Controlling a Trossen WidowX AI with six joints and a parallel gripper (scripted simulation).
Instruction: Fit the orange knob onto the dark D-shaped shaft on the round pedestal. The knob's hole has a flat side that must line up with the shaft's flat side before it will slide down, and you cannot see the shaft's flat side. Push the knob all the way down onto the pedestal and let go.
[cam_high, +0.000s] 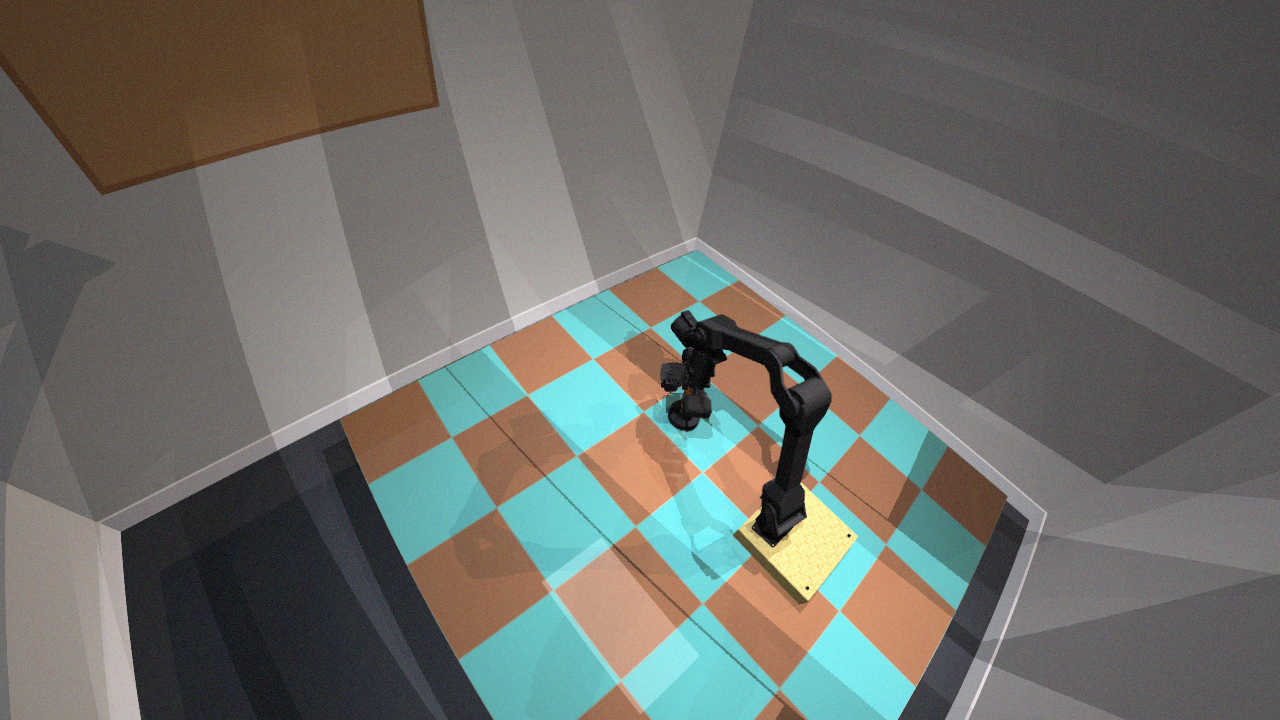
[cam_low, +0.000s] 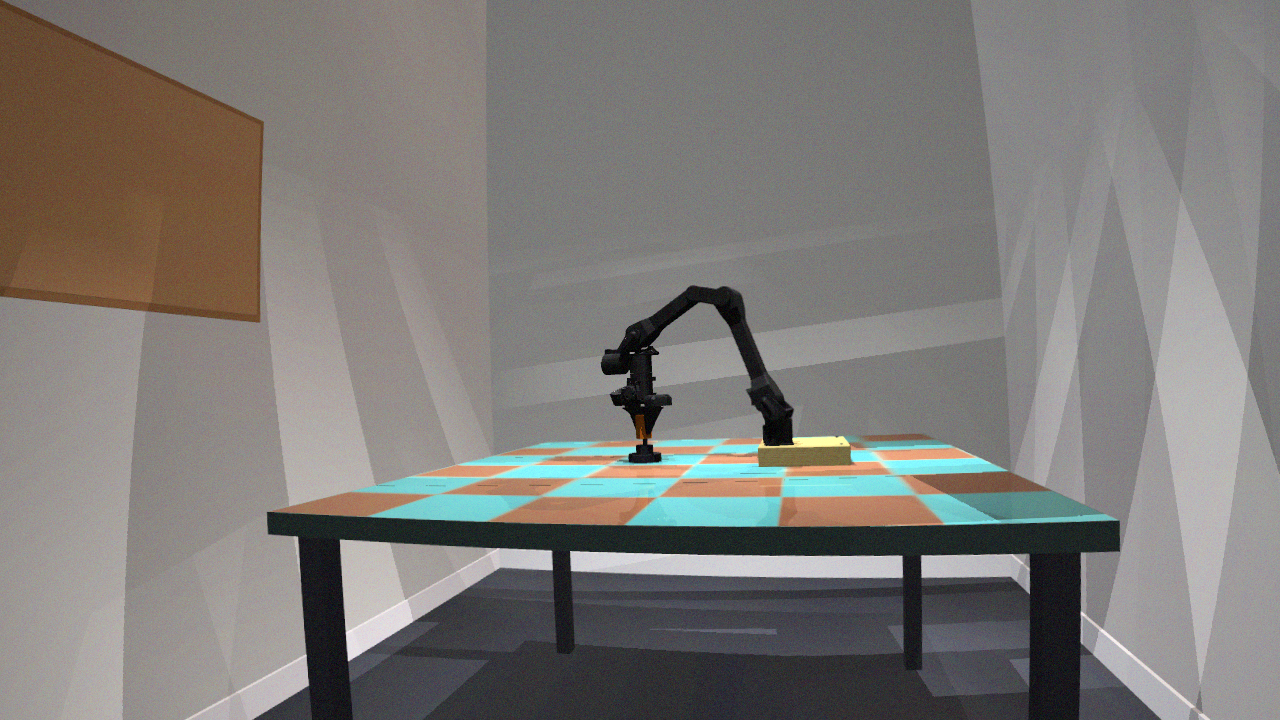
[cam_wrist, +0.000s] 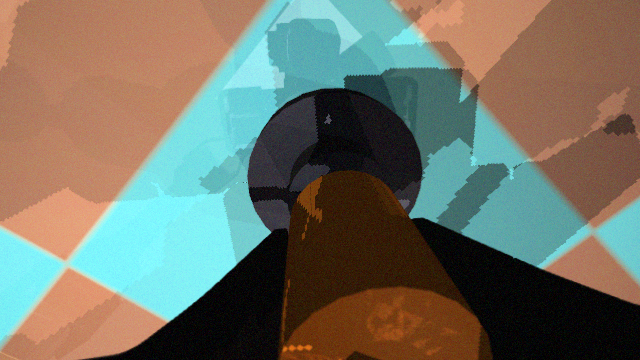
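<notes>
The orange knob lies 20 mm above my gripper tip. The rest, counted from my gripper tip: dark round pedestal 40 mm below.
</notes>
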